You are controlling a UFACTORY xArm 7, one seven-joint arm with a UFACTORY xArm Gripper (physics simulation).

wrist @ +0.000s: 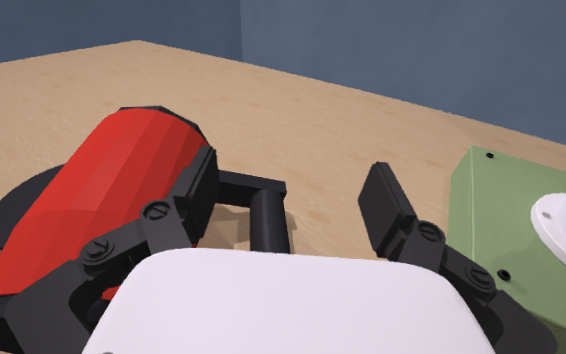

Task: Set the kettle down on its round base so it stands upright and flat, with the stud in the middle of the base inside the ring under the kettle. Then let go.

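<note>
The red kettle lies tilted on the left of the wrist view, its dark-rimmed far end pointing up the picture. Its black handle sticks out to the right, with the grip bar showing in the space between the fingers. A dark round shape, which looks like the round base, shows partly behind the kettle at the left edge. My gripper is open and empty. Its left finger overlaps the kettle's side in the view and its right finger is to the right of the handle. The stud and the ring under the kettle are hidden.
A green box with dark screw holes and a white round part stands at the right, close beyond the right finger in the view. The wooden table top reaches back to blue-grey walls.
</note>
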